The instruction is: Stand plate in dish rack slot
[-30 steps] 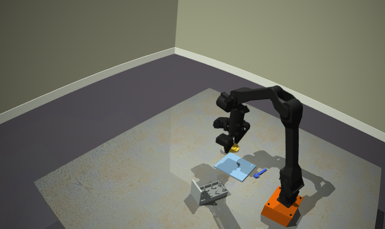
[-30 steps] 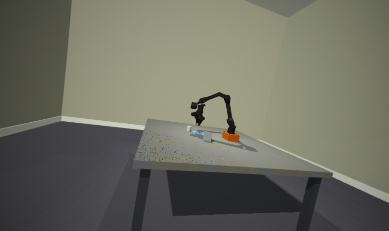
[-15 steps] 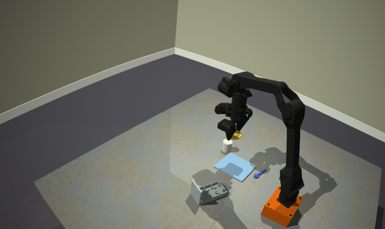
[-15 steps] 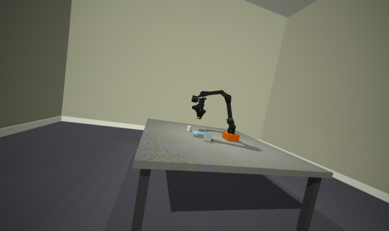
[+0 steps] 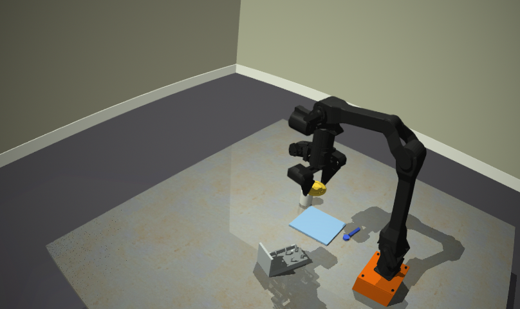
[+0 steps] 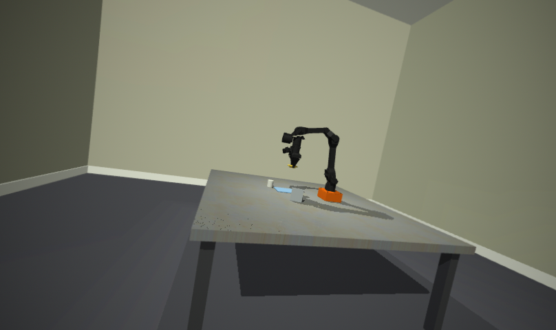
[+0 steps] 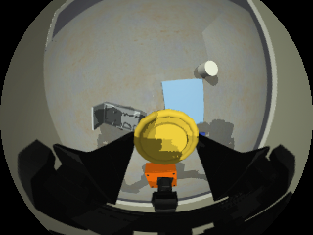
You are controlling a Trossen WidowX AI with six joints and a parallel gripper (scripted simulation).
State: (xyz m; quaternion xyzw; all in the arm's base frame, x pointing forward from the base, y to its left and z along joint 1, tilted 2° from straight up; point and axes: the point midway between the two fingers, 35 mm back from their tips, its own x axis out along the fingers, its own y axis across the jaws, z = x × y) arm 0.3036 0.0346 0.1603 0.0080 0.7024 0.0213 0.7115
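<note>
Now: the grey dish rack 16 cm below my gripper tip, 13 cm to the left of it and 4 cm behind it. Also, from my gripper tip: yellow plate 1 cm above; light blue mat 18 cm below, 8 cm to the right, 1 cm ahead; white cup 16 cm below, 13 cm to the right, 12 cm ahead.
</note>
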